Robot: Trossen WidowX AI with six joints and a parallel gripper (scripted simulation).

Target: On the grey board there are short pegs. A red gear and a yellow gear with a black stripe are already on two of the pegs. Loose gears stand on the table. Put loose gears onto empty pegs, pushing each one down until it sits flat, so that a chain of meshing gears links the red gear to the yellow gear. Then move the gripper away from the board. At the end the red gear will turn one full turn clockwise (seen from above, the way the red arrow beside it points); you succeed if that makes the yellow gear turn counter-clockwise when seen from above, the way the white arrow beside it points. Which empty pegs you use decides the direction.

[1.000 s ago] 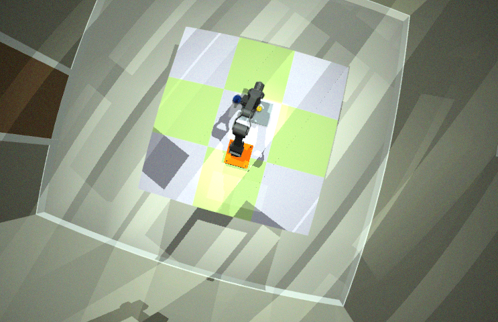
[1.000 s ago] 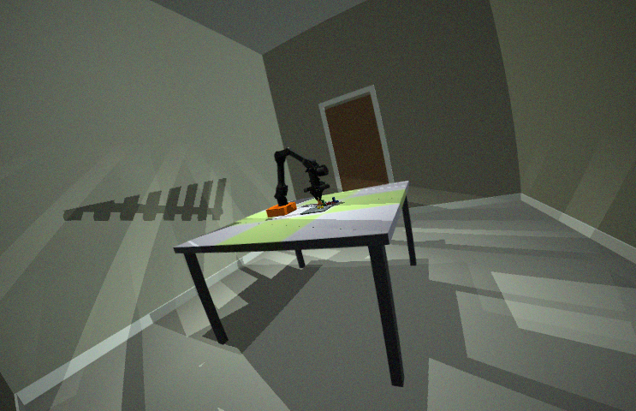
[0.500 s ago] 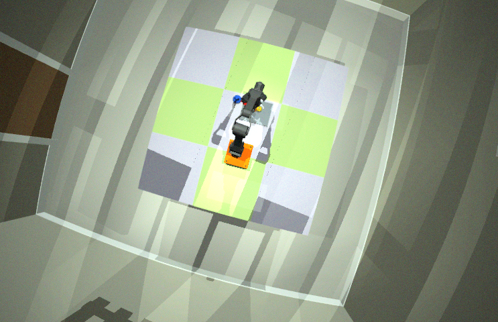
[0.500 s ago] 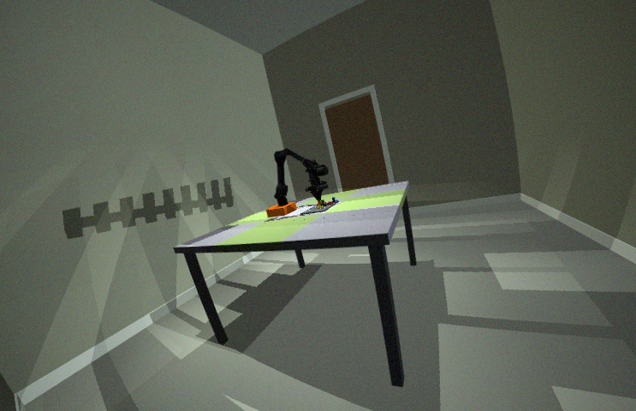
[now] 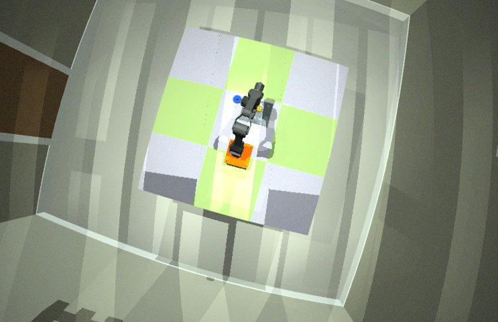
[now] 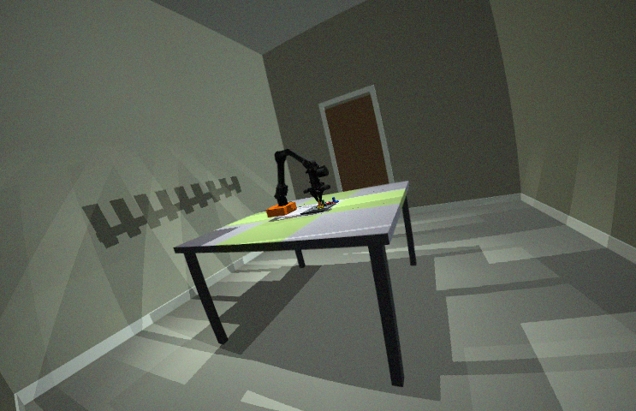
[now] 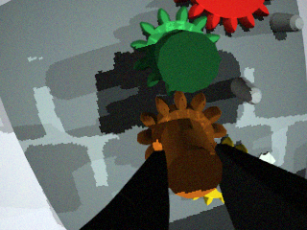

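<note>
The orange gear lies 10 mm below my gripper tip. Round my gripper tip: red gear 40 mm ahead, 60 mm to the left, 30 mm below; white arrow mark 40 mm ahead, 50 mm to the right, 40 mm below; green gear 10 mm ahead, 40 mm to the left, 20 mm below.
</note>
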